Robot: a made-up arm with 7 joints. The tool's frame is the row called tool. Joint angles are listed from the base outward.
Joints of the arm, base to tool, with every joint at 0 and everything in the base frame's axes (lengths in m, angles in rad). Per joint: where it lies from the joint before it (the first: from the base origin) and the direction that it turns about. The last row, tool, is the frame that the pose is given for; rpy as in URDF.
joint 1: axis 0 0 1 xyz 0.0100 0.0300 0.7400
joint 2: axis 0 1 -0.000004 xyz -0.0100 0.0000 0.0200
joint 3: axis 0 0 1 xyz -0.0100 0.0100 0.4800
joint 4: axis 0 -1 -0.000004 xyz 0.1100 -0.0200 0.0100
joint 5: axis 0 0.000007 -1 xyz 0.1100 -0.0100 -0.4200
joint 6: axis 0 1 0.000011 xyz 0.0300 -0.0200 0.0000
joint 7: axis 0 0.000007 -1 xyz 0.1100 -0.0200 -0.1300
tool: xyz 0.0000 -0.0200 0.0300 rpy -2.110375 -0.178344 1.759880
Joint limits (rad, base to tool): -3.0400..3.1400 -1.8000..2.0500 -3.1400..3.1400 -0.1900..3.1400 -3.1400..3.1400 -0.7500..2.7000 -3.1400..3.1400
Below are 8 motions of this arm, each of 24 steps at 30 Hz.
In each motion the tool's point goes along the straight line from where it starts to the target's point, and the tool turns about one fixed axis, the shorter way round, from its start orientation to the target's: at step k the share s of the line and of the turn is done. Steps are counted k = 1, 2, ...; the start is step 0. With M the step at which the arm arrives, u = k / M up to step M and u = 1 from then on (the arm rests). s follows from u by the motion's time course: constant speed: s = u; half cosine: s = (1 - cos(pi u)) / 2; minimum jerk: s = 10 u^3 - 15 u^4 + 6 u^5.
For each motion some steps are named. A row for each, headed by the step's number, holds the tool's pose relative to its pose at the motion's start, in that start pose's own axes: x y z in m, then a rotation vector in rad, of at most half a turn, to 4 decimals.
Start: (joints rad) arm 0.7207 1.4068 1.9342 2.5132 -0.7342 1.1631 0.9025
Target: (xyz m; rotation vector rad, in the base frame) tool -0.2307 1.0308 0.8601 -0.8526 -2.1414 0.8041
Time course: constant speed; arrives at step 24
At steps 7, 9, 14, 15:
7: -0.0319 0.0715 0.2070 -0.0788 -0.1934 0.2417
9: -0.0411 0.0920 0.2661 -0.1013 -0.2487 0.3108
14: -0.0639 0.1431 0.4139 -0.1575 -0.3869 0.4834
15: -0.0685 0.1533 0.4435 -0.1688 -0.4145 0.5180

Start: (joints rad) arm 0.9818 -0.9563 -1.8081 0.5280 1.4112 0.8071 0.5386
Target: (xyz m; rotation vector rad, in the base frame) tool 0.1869 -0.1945 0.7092 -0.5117 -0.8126 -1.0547
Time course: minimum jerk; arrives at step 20
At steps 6, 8, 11, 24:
6: -0.0240 -0.0084 0.0066 0.0656 -0.1669 -0.0284
8: -0.0468 -0.0164 0.0128 0.1277 -0.3249 -0.0553
11: -0.0874 -0.0306 0.0239 0.2387 -0.6071 -0.1033
24: -0.1473 -0.0516 0.0403 0.4024 -1.0236 -0.1742

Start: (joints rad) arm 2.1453 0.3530 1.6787 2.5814 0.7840 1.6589 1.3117
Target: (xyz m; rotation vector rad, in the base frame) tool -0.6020 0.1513 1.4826 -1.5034 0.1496 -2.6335
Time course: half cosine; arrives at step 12
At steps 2, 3, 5, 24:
2: -0.0088 0.0003 -0.0137 0.0319 0.0213 0.0160
3: -0.0193 0.0006 -0.0300 0.0698 0.0466 0.0350
5: -0.0489 0.0016 -0.0759 0.1766 0.1179 0.0885
24: -0.1321 0.0043 -0.2047 0.4765 0.3181 0.2387

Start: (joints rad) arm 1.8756 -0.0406 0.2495 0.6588 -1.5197 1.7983 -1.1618
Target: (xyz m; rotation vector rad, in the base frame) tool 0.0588 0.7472 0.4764 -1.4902 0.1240 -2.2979
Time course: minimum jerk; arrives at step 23
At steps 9, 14, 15, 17, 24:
9: -0.1305 0.0902 -0.0673 -0.2805 -0.0498 -0.2092
14: -0.3009 0.2079 -0.1551 -0.6467 -0.1148 -0.4823
15: -0.3314 0.2290 -0.1708 -0.7123 -0.1265 -0.5313
17: -0.3817 0.2637 -0.1967 -0.8203 -0.1456 -0.6118
24: -0.4315 0.2981 -0.2224 -0.9272 -0.1646 -0.6916

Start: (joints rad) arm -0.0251 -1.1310 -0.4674 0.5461 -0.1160 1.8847 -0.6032
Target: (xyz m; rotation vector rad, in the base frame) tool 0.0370 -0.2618 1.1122 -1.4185 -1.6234 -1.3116
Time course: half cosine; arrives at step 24
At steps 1, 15, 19, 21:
1: 0.0001 -0.0003 0.0000 -0.0071 0.0027 -0.0003
15: 0.0107 -0.0517 -0.0024 -1.1418 0.4313 -0.0524
19: 0.0139 -0.0671 -0.0031 -1.4809 0.5593 -0.0680
21: 0.0149 -0.0720 -0.0033 -1.5887 0.6001 -0.0729

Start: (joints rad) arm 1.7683 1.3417 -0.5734 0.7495 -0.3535 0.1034 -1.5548
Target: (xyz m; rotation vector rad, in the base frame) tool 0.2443 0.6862 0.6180 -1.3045 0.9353 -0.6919
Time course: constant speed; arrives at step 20
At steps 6, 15, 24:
6: 0.0436 -0.1053 -0.0191 0.0812 -0.1248 0.3351
15: 0.1090 -0.2632 -0.0477 0.2030 -0.3121 0.8376
24: 0.1453 -0.3509 -0.0636 0.2706 -0.4161 1.1169

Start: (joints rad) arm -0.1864 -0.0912 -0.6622 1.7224 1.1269 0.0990 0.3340
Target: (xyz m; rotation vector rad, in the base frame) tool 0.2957 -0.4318 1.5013 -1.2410 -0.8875 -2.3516
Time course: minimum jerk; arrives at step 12
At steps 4, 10, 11, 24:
4: 0.0123 -0.0086 0.0211 0.0660 0.1375 0.0288
10: 0.0567 -0.0395 0.0969 0.3032 0.6318 0.1325
11: 0.0585 -0.0408 0.1000 0.3128 0.6517 0.1367
24: 0.0588 -0.0410 0.1005 0.3144 0.6551 0.1374

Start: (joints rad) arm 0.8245 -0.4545 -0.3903 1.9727 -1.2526 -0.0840 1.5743
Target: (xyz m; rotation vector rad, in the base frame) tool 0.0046 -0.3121 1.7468 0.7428 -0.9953 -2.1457
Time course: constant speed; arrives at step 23
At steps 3, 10, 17, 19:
3: -0.0187 -0.0049 -0.0381 -0.0892 0.2282 0.0251
10: -0.0624 -0.0163 -0.1271 -0.2974 0.7607 0.0835
17: -0.1061 -0.0277 -0.2161 -0.5056 1.2932 0.1420
19: -0.1186 -0.0309 -0.2416 -0.5651 1.4454 0.1587

